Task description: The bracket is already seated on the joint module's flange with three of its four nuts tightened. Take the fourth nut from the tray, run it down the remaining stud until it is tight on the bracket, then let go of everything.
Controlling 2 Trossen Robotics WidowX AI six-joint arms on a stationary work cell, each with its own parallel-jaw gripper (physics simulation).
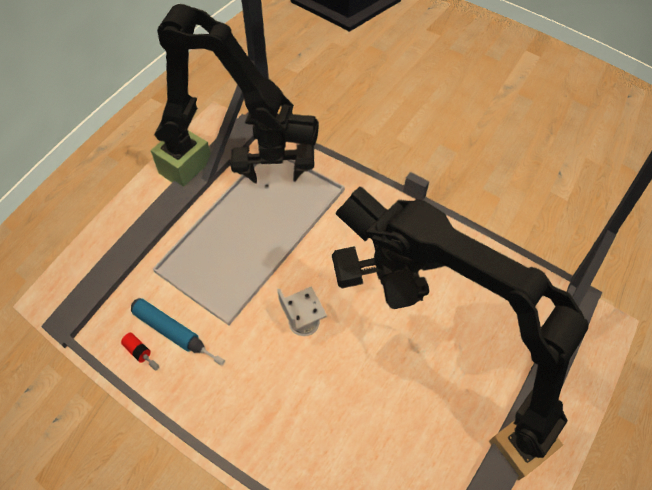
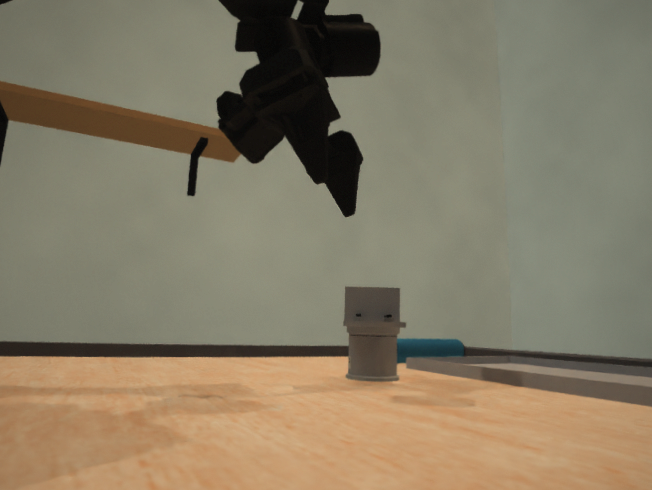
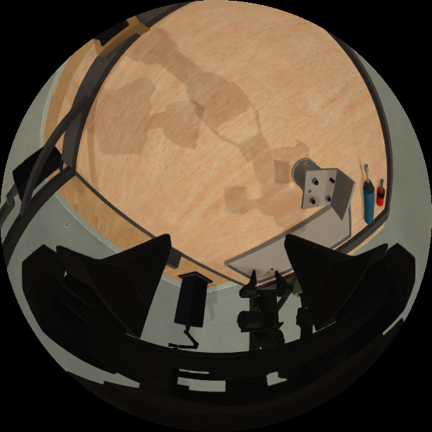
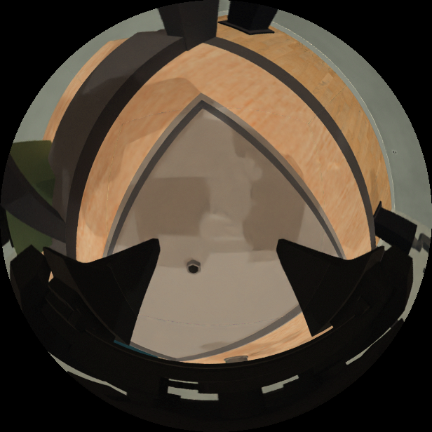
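Pixels of known places: left gripper, fingertip midpoint: [image 2: 337, 200]; right gripper, fingertip midpoint: [image 1: 275, 181]; left arm's base, origin of the base link: [image 1: 529, 440]; right arm's base, origin of the base link: [image 1: 178, 146].
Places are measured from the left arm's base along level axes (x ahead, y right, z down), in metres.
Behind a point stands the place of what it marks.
Observation:
The nut [image 1: 266, 185] {x 0.804, y -0.107, z 0.036 m} [image 3: 272, 269] [image 4: 193, 266] is small and dark and lies flat on the grey tray [image 1: 221, 247] {x 0.710, y -0.273, z 0.041 m} [image 2: 553, 381] {x 0.631, y -0.118, z 0.035 m} [image 4: 225, 300]. My right gripper [image 1: 276, 179] {x 0.808, y -0.081, z 0.042 m} [image 3: 264, 270] [image 4: 219, 246] is open above it; the nut shows between the spread fingers, nearer one finger, untouched. The L-shaped bracket [image 1: 304, 309] {x 0.457, y -0.209, z -0.021 m} [image 2: 372, 302] {x 0.466, y -0.239, z -0.045 m} [image 3: 321, 191] sits on the upright joint module [image 1: 304, 330] {x 0.437, y -0.224, z 0.023 m} [image 2: 372, 358] {x 0.457, y -0.182, z 0.020 m} [image 3: 300, 172]. Its dark studs show; the one nearest the upright plate and module looks slimmer, without a visible nut. My left gripper [image 2: 333, 199] {x 0.405, y -0.068, z -0.128 m} [image 3: 229, 240] is open, empty and high above the table.
A blue driver [image 1: 166, 325] {x 0.582, y -0.459, z 0.005 m} [image 2: 429, 348] {x 0.599, y -0.441, z 0.020 m} [image 3: 368, 202] and a short red driver [image 1: 135, 347] {x 0.575, y -0.539, z 0.012 m} [image 3: 380, 196] lie beyond the tray's near end. Dark frame bars [image 1: 131, 247] {x 0.813, y -0.453, z 0.025 m} edge the table. The tray has a low raised rim. The joint module stands beside the tray's long side.

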